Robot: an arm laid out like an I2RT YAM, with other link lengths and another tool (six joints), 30 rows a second.
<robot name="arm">
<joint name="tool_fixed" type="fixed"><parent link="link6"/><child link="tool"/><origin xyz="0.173 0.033 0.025" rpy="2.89 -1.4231 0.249"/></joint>
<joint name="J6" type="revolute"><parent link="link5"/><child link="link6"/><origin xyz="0.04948 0 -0.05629" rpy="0 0 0"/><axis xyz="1 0 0"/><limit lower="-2.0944" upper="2.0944"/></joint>
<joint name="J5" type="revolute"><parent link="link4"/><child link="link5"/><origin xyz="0.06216 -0.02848 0.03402" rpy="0 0 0"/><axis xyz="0 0 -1"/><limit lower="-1.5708" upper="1.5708"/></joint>
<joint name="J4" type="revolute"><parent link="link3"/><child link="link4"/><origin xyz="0.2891 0.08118 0.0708" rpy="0 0 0"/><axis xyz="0 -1 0"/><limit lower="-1.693" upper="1.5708"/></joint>
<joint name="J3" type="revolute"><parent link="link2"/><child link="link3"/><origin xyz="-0.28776 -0.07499 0" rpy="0 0 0"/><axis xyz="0 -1 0"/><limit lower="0" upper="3.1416"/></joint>
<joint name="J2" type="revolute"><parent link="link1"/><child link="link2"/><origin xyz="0.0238 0.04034 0.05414" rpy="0 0 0"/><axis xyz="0 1 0"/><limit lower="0" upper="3.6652"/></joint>
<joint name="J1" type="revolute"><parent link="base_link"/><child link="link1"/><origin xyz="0 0 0.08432" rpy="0 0 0"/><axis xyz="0 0 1"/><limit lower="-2.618" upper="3.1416"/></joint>
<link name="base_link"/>
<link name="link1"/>
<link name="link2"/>
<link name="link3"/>
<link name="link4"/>
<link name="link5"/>
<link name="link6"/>
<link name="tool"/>
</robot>
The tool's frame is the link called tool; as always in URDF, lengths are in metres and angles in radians.
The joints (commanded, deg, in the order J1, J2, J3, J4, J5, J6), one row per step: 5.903, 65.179, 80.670, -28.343, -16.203, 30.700; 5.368, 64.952, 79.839, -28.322, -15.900, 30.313; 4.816, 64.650, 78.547, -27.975, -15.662, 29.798; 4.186, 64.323, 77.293, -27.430, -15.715, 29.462; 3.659, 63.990, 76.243, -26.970, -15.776, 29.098; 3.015, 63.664, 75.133, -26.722, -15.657, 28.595; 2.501, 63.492, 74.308, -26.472, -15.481, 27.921; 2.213, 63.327, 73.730, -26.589, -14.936, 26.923; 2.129, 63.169, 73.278, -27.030, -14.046, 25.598; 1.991, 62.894, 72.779, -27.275, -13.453, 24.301; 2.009, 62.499, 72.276, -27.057, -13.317, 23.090; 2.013, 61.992, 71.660, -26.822, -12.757, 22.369
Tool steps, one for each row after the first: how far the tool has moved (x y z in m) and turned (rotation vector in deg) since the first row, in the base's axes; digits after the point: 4 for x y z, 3 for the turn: 0.0017, -0.0047, -0.0061, -0.476, 0.431, -0.745; 0.0037, -0.0093, -0.0145, -1.057, 0.884, -1.411; 0.0053, -0.0135, -0.0213, -1.378, 1.151, -1.910; 0.0061, -0.0170, -0.0267, -1.711, 1.286, -2.291; 0.0073, -0.0219, -0.0337, -2.232, 1.655, -2.926; 0.0086, -0.0259, -0.0393, -2.912, 1.837, -3.442; 0.0093, -0.0294, -0.0445, -3.995, 2.042, -4.002; 0.0094, -0.0325, -0.0504, -5.494, 2.356, -4.588; 0.0088, -0.0350, -0.0548, -6.875, 2.428, -4.945; 0.0072, -0.0346, -0.0561, -8.011, 1.935, -4.757; 0.0058, -0.0363, -0.0577, -8.818, 1.606, -5.116
